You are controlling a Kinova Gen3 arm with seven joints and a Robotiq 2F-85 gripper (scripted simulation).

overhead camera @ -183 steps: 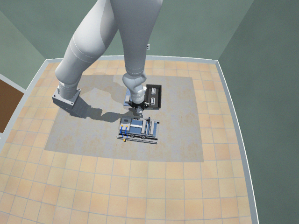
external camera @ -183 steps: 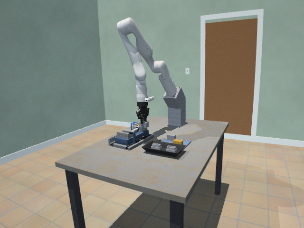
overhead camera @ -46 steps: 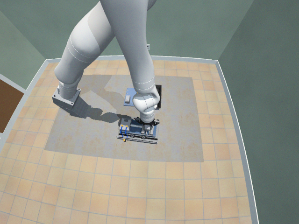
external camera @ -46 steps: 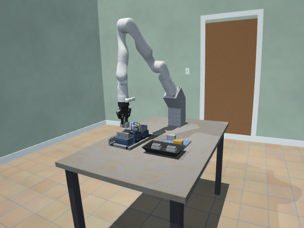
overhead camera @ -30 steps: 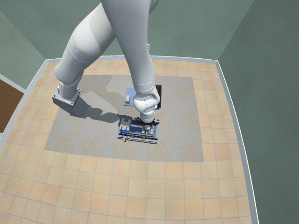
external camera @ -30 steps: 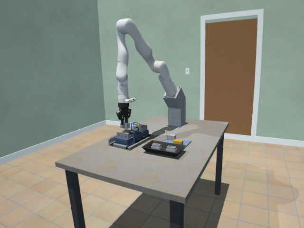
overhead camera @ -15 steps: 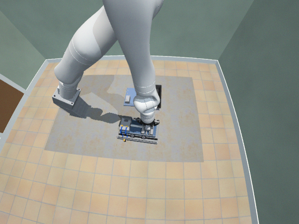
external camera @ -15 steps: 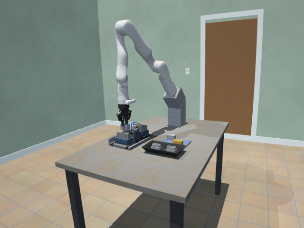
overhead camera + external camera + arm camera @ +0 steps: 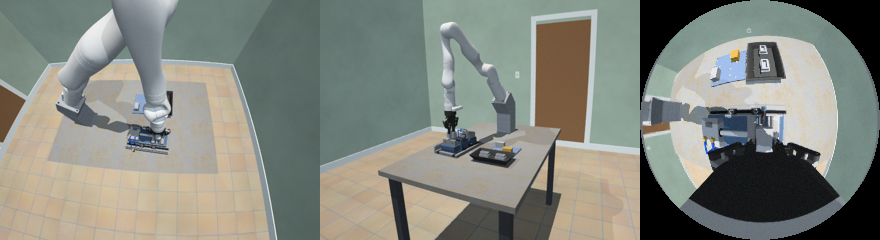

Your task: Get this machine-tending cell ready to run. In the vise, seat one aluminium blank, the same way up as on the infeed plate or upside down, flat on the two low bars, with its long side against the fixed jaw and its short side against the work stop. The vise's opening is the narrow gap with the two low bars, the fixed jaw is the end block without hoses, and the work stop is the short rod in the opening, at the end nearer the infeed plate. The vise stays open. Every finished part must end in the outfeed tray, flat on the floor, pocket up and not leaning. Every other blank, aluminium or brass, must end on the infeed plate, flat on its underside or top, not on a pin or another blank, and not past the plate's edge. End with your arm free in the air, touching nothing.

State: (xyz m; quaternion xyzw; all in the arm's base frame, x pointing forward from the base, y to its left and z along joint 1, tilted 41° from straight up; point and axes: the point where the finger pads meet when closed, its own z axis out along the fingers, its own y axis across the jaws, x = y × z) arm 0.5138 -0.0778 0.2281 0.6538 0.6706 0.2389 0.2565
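Right now my hand is 30 mm short of the fixed jaw and 70 mm above it. From my hand the other things lie so: vise 70 mm behind, 100 mm below; then work stop 50 mm to the left, 50 mm below; then hose end block 170 mm behind, 70 mm below.
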